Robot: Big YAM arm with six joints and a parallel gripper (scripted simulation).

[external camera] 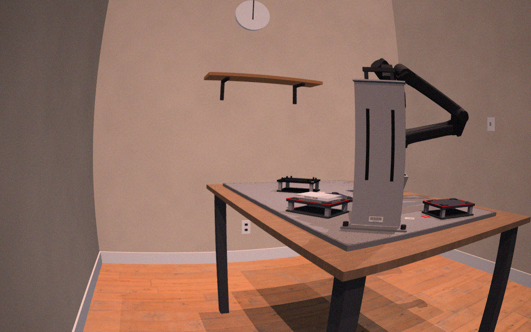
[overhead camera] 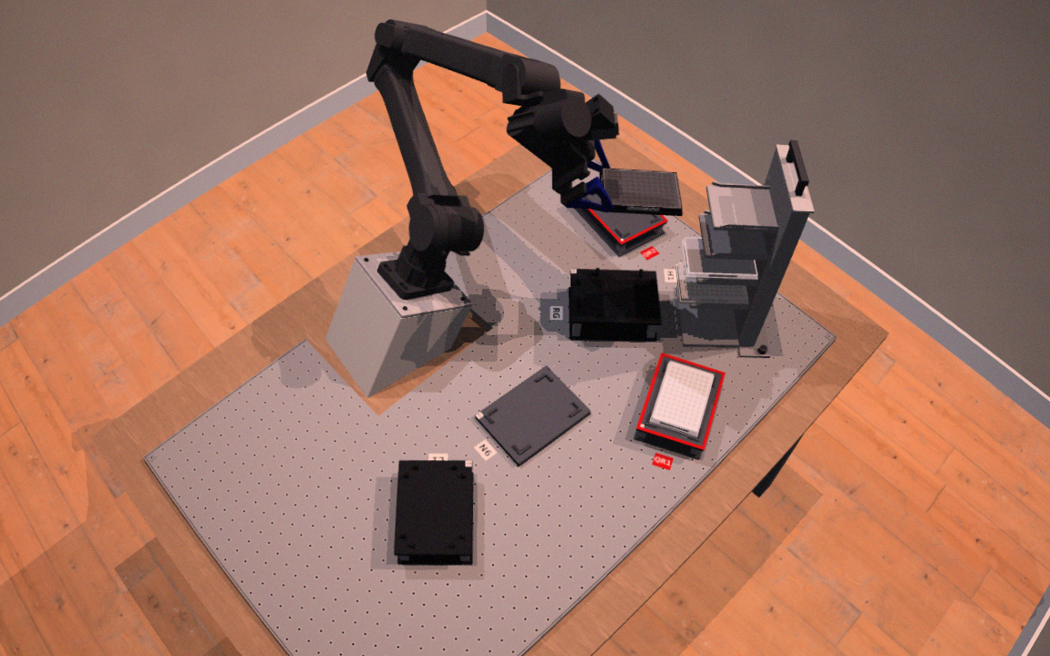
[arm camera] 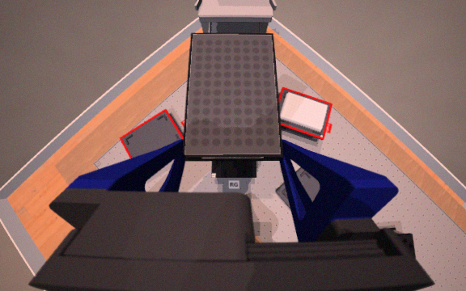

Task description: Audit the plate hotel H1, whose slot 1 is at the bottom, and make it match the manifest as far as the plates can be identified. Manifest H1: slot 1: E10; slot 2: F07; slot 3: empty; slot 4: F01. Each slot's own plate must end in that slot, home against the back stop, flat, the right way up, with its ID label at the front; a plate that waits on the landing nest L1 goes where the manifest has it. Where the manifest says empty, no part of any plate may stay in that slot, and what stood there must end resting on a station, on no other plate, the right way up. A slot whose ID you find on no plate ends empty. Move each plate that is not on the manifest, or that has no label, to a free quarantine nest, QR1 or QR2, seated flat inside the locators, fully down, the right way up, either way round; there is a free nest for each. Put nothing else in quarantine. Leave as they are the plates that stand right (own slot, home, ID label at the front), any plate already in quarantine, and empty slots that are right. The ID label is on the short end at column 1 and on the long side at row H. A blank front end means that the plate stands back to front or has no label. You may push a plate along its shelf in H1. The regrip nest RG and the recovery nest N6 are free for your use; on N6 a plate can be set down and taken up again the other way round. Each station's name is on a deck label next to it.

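The black plate lies 40 mm to the left of my hand and 40 mm ahead of it. From my hand the other things lie so: H1 deck label 340 mm below, 190 mm to the left, 40 mm ahead; then black regrip nest RG 280 mm below, 30 mm to the left, 30 mm ahead; then hotel back wall 220 mm to the left, 190 mm ahead, 150 mm below.
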